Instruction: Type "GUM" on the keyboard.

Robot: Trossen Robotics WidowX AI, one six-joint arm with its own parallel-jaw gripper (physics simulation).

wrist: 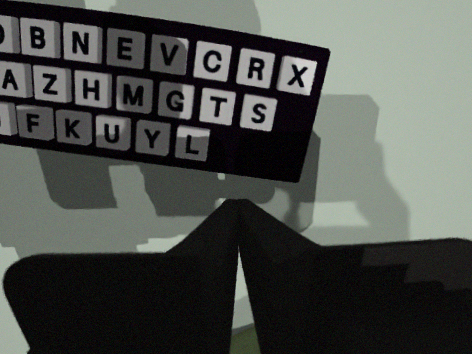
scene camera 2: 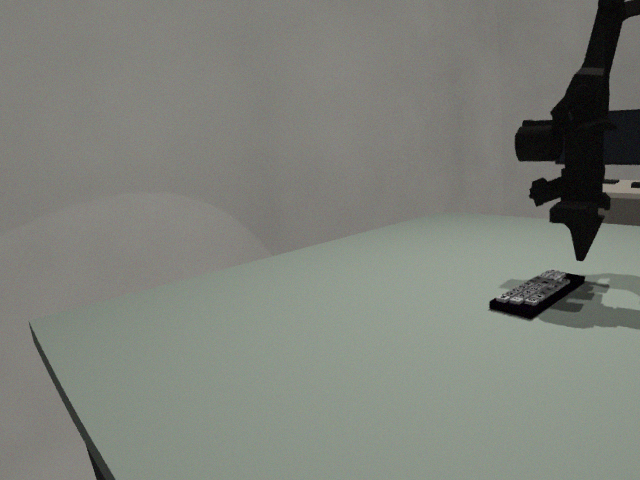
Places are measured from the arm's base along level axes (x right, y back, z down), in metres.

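Pixels of known places: gripper, fingertip midpoint: (wrist: 236,209) (scene camera 2: 580,260).
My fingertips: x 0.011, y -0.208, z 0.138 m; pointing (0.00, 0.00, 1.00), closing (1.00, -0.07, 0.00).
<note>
Ahead of a thing's pixels: the offset from my fingertips to its top centre. Level surfaces: height alone.
A small black keyboard @(dx -0.062, dy -0.042, dz +0.030 m) (scene camera 2: 531,314) (wrist: 260,160) with pale letter keys lies on the table. In the wrist view the G key @(dx -0.029, dy -0.038, dz +0.030 m) (wrist: 175,102) and the M key @(dx -0.048, dy -0.040, dz +0.030 m) (wrist: 134,96) are side by side in the middle row, and the U key @(dx -0.059, dy -0.022, dz +0.030 m) (wrist: 112,133) is in the row below. My gripper (scene camera 2: 581,259) (wrist: 236,209) is shut and empty, pointing down. Its tips are above the table. In the wrist view they appear just below the keyboard's lower edge, right of the L key @(dx -0.021, dy -0.018, dz +0.030 m) (wrist: 192,144). The keyboard's left end is cut off in the wrist view.
The pale green table @(dz +0.047 m) (scene camera 2: 310,361) has its left edge and far edge in view. My arm's shadow falls across the keyboard and the table. A dark monitor (scene camera 2: 622,136) and a light cabinet (scene camera 2: 622,206) stand behind the arm at the right.
</note>
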